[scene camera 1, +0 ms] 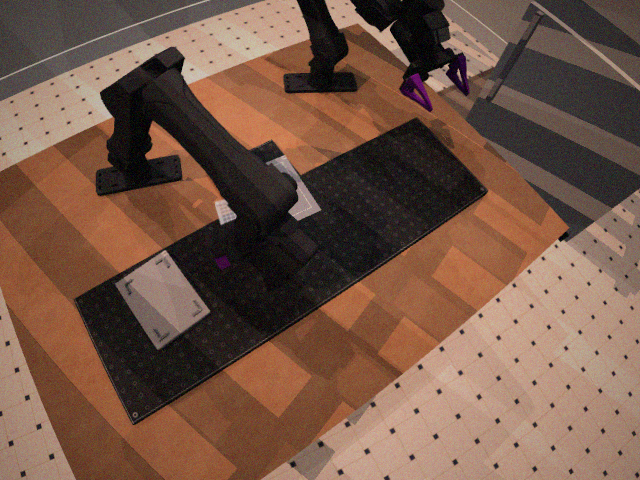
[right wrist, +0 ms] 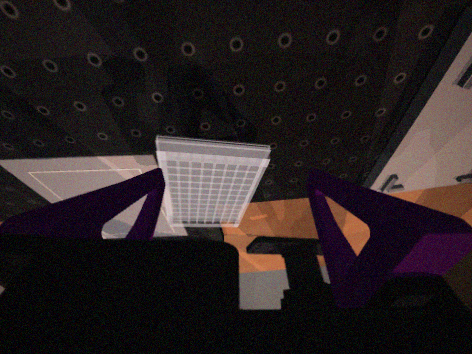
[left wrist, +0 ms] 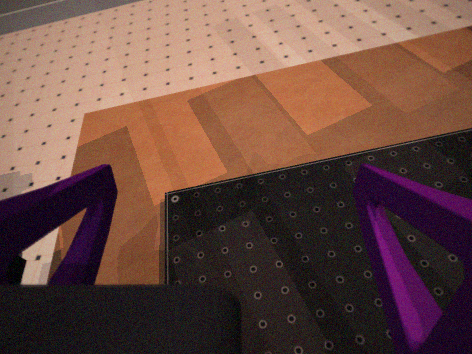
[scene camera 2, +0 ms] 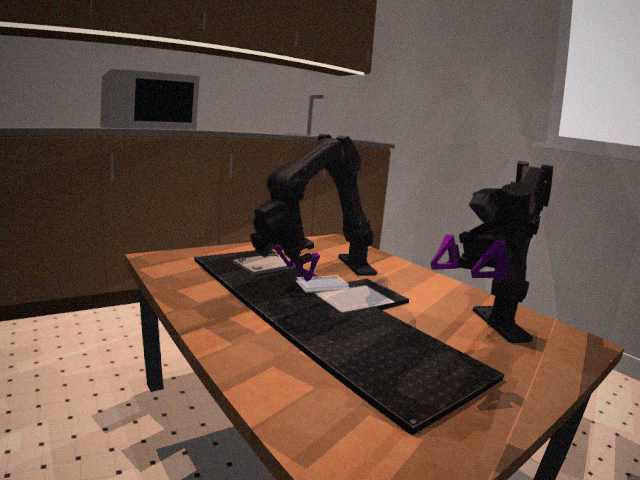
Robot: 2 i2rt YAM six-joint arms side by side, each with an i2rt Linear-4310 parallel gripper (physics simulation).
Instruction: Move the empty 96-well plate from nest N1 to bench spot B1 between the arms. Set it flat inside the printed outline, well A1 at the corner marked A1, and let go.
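Seen in the pictures: left gripper, fingertip midpoint: (scene camera 1: 450, 102) (left wrist: 235, 177) (scene camera 2: 450, 270); right gripper, fingertip midpoint: (right wrist: 235, 176) (scene camera 2: 299, 273); left arm's base at its link origin: (scene camera 1: 320, 83) (scene camera 2: 500, 324); right arm's base at its link origin: (scene camera 1: 139, 176) (right wrist: 297, 244) (scene camera 2: 356, 265).
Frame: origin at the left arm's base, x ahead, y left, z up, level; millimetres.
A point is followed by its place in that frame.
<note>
The clear-white 96-well plate (scene camera 1: 225, 211) @(x 403, y -267, z 23 mm) (scene camera 2: 322, 282) @(x 434, y -225, z 28 mm) (right wrist: 210, 187) @(x 451, y -230, z 28 mm) lies beside the pale B1 sheet (scene camera 1: 310, 206) @(x 403, y -84, z 15 mm) (scene camera 2: 356, 298) @(x 356, y -147, z 15 mm) (right wrist: 85, 175) @(x 416, y -126, z 15 mm), overlapping its edge, with most of the printed outline uncovered. Whether it lies fully flat and where A1 is cannot be made out. My right gripper (scene camera 2: 301, 271) @(x 498, y -233, z 49 mm) (right wrist: 235, 176) @(x 498, y -233, z 49 mm) is open above the plate; in the right wrist view the plate shows between the fingers, nearer the picture-left one. In scene camera 1 the arm hides part of plate and sheet. My left gripper (scene camera 1: 448, 102) @(x 296, y 205, z 216 mm) (scene camera 2: 453, 271) @(x 296, y 205, z 216 mm) (left wrist: 235, 177) @(x 296, y 205, z 216 mm) is open, empty and raised far from the plate.
Nest N1 (scene camera 1: 162, 299) @(x 586, y -398, z 25 mm) (scene camera 2: 261, 263) @(x 596, y -382, z 25 mm), a pale slab with dark corner brackets, holds no plate. It sits on the black perforated board (scene camera 1: 392, 191) @(x 378, y 112, z 13 mm) (scene camera 2: 403, 366) @(x 345, y 185, z 13 mm) (left wrist: 300, 215) @(x 399, y 206, z 13 mm), which lies on the wooden table (scene camera 1: 268, 377) @(x 750, y -210, z 0 mm) (scene camera 2: 268, 382) @(x 601, y 208, z 0 mm). The right arm reaches over the board.
</note>
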